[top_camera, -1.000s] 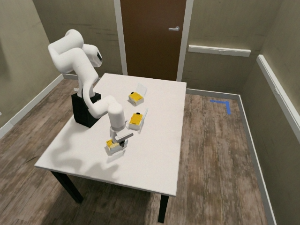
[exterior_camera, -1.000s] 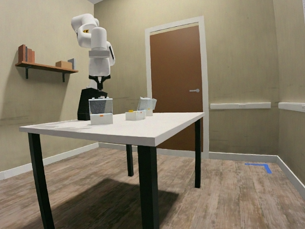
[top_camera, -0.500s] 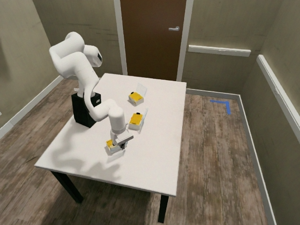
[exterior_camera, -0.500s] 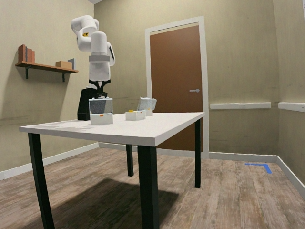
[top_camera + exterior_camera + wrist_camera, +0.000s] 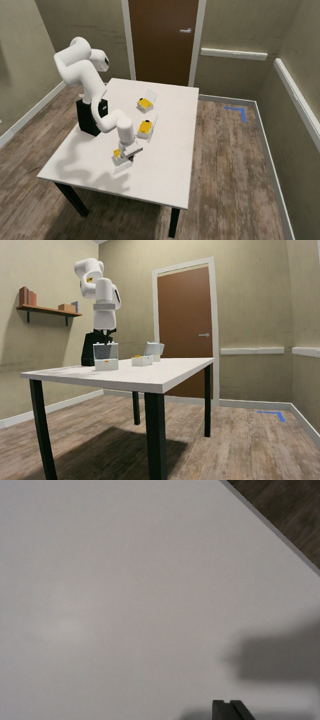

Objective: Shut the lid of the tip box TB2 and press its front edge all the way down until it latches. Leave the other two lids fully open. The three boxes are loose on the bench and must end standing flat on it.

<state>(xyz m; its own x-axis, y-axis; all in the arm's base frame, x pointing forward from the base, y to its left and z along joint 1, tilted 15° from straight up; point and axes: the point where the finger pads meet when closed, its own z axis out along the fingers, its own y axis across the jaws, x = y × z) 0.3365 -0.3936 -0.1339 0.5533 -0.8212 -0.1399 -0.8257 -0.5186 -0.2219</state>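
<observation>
My hand is 40 mm past the tip box lid, 60 mm to the right of it and 50 mm above it.
</observation>
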